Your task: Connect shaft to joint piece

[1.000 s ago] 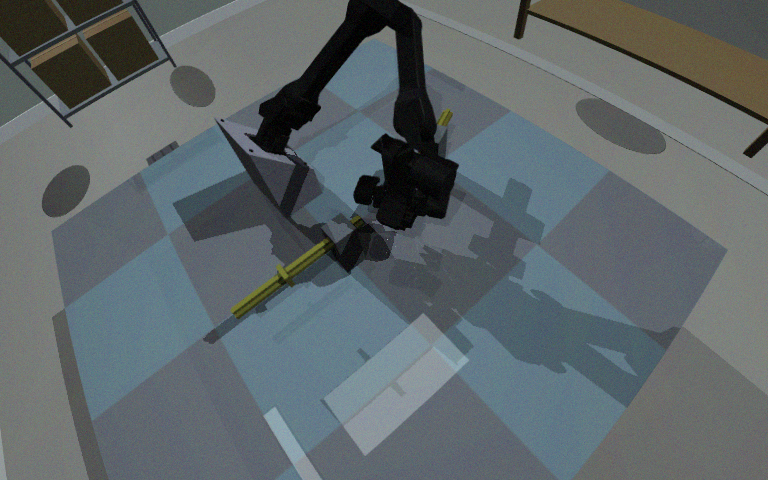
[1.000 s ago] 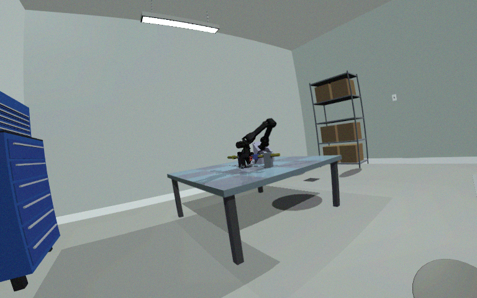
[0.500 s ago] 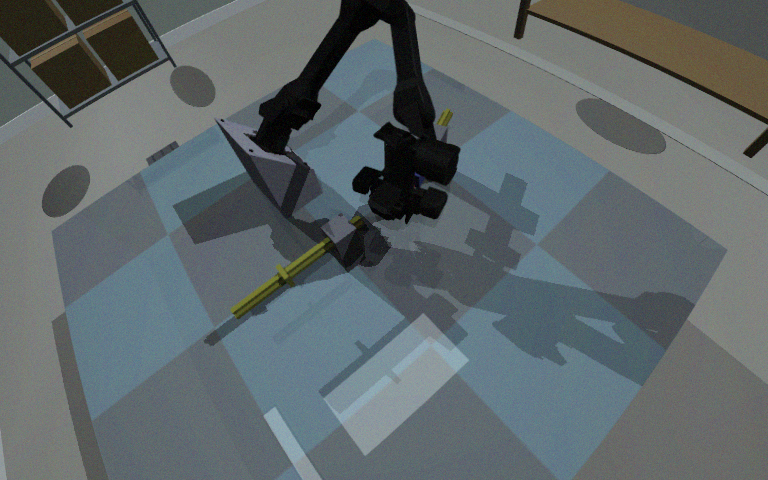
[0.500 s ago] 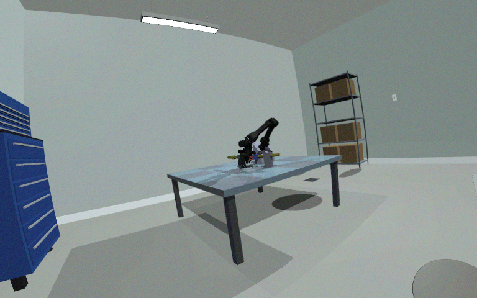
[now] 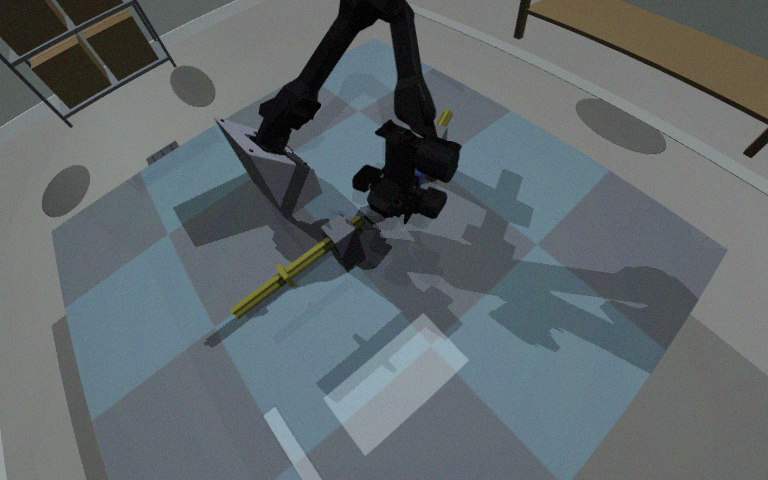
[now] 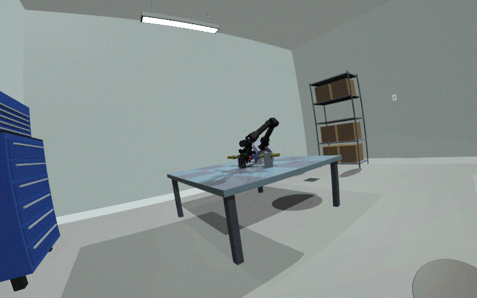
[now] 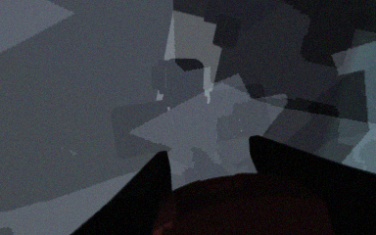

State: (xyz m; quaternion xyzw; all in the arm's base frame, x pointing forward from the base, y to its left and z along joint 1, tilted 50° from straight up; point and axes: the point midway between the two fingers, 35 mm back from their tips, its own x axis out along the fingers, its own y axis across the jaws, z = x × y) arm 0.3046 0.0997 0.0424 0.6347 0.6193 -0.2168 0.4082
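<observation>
Now: the dark red joint piece 4 cm above my gripper tip, 2 cm to the left of it and 1 cm behind it.
</observation>
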